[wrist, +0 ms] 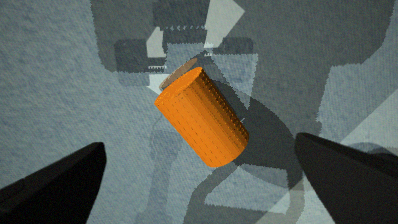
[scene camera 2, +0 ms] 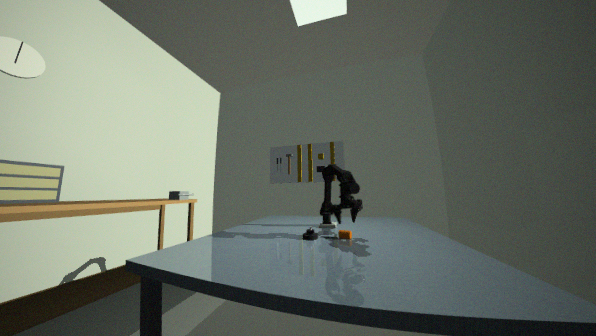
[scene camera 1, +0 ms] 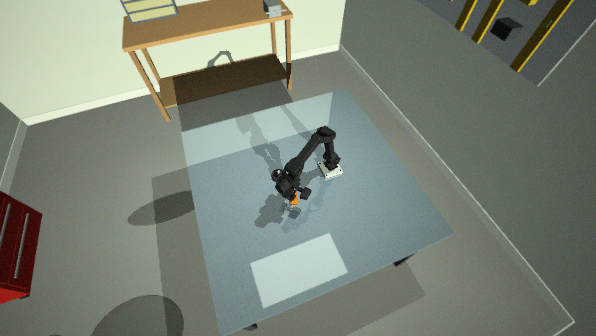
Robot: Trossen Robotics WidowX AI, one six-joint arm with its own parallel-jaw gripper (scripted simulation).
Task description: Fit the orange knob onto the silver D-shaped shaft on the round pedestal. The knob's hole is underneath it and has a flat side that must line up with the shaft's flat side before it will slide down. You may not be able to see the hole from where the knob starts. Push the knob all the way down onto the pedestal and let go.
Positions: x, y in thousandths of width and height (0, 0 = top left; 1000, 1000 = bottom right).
Scene:
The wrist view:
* my gripper: 509, 654
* orange knob: 484, 467

